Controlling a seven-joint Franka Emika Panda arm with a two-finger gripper.
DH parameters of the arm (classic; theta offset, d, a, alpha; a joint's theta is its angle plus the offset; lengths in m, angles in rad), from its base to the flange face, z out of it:
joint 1: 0 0.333 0 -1.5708
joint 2: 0 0 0 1.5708
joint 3: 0 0.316 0.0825 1.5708
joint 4: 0 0 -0.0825 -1.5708
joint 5: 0 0.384 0 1.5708
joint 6: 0 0 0.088 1.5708
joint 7: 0 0.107 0 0
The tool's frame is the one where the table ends.
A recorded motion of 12 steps. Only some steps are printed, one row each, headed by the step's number.
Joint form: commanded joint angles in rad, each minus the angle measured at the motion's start. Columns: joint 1, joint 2, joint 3, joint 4, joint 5, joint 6, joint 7.
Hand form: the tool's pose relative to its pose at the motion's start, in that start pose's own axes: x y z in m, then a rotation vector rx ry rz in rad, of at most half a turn. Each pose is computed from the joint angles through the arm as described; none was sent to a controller.
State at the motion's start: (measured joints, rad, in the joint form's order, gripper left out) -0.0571 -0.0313 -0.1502 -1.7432 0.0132 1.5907 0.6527
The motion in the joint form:
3: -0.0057 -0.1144 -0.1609 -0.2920 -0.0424 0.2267 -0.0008
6: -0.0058 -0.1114 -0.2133 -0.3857 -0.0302 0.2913 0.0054
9: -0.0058 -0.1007 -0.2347 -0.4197 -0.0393 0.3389 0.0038
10: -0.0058 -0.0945 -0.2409 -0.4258 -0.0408 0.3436 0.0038
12: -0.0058 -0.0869 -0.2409 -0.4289 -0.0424 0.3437 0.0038
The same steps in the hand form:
3: 0.0317 0.0938 0.0659 0.0389 0.0274 0.1509
6: 0.0389 0.1169 0.1080 0.0413 -0.0142 0.2088
9: 0.0447 0.1255 0.1255 0.0369 -0.0081 0.2251
10: 0.0462 0.1279 0.1309 0.0313 -0.0134 0.2308
12: 0.0467 0.1273 0.1358 0.0225 -0.0199 0.2305

